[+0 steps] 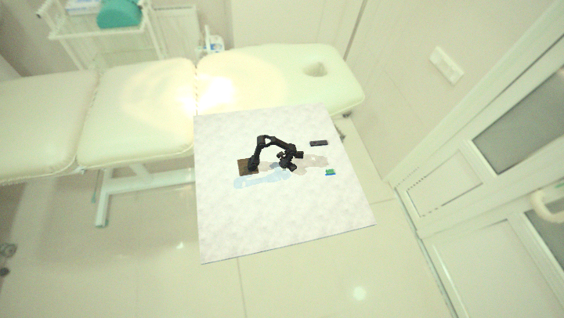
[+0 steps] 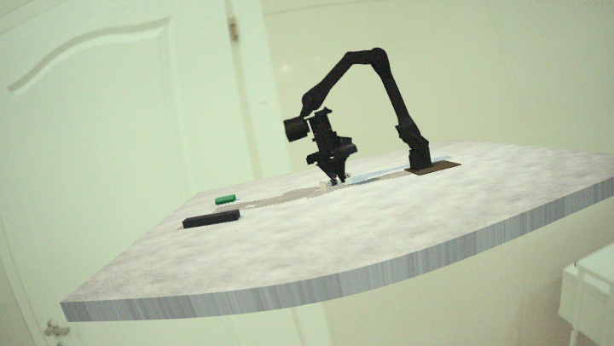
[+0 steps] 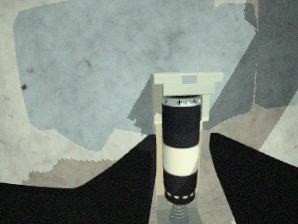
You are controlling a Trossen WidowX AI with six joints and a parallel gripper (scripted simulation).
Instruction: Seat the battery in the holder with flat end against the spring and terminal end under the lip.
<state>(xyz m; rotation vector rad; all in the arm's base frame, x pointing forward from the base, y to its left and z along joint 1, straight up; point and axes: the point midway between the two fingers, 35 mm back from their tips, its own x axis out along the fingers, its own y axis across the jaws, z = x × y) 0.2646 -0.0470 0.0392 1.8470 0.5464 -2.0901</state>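
Right now my gripper tip is right at the battery. Also, from my gripper tip: black bar: 37 cm ahead, 17 cm to the left.
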